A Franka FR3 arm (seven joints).
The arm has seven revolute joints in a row. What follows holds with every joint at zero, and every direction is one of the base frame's.
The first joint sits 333 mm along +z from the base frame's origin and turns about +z.
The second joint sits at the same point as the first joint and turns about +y.
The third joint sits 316 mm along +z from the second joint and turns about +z.
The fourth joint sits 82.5 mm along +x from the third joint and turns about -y.
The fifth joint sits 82.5 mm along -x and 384 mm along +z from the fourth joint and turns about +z.
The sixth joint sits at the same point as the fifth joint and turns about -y.
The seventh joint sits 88 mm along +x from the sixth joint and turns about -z.
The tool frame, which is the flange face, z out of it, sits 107 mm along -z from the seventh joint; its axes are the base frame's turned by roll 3.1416, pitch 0 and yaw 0 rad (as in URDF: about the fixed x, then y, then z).
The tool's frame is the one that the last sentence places.
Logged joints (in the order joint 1, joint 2, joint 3, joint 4, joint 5, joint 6, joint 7), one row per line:
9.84 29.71 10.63 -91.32 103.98 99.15 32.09
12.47 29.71 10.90 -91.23 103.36 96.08 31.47
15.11 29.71 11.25 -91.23 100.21 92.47 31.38
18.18 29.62 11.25 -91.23 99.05 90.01 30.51
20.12 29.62 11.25 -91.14 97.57 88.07 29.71
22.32 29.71 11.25 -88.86 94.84 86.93 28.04
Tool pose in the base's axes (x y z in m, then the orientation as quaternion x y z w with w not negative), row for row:
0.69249 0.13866 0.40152 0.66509 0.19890 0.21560 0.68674
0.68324 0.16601 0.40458 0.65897 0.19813 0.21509 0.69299
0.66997 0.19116 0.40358 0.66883 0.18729 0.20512 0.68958
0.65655 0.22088 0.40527 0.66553 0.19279 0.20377 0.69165
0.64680 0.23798 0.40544 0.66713 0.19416 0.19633 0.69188
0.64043 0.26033 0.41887 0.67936 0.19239 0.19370 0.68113
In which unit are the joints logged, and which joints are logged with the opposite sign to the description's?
The joints are logged in degrees. Opposite sign: joint 5.
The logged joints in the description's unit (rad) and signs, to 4 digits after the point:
0.1717 0.5185 0.1855 -1.5938 -1.8148 1.7305 0.5601
0.2176 0.5185 0.1902 -1.5923 -1.8040 1.6769 0.5493
0.2637 0.5185 0.1963 -1.5923 -1.7490 1.6139 0.5477
0.3173 0.5170 0.1963 -1.5923 -1.7287 1.5710 0.5325
0.3512 0.5170 0.1963 -1.5907 -1.7029 1.5371 0.5185
0.3896 0.5185 0.1963 -1.5509 -1.6553 1.5172 0.4894

